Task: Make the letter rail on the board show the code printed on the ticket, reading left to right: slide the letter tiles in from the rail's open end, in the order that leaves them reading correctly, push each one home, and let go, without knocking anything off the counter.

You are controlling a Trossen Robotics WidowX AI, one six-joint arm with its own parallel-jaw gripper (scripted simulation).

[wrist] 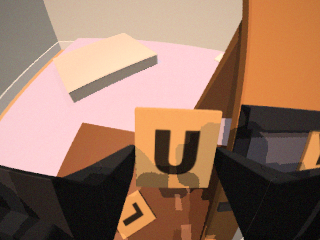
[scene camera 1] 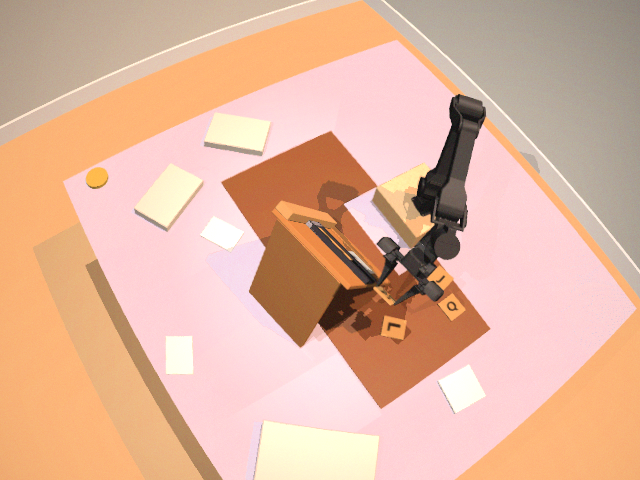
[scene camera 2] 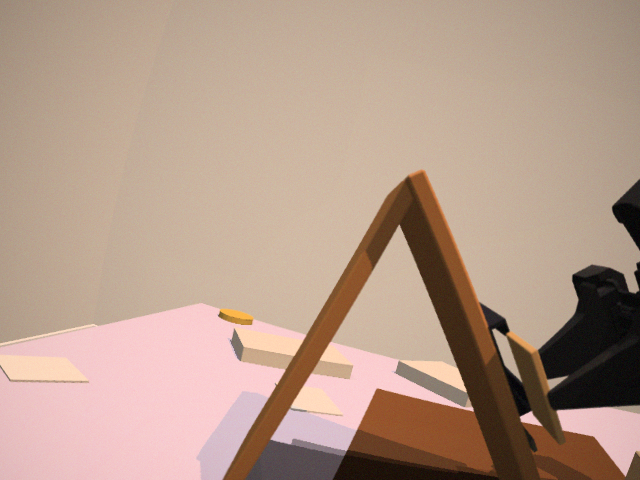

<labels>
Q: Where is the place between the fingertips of the gripper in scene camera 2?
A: At 534, 387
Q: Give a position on a wooden a-frame board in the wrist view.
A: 260, 83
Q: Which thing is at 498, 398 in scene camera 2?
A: A wooden a-frame board.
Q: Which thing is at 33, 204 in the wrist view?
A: The gripper.
</labels>
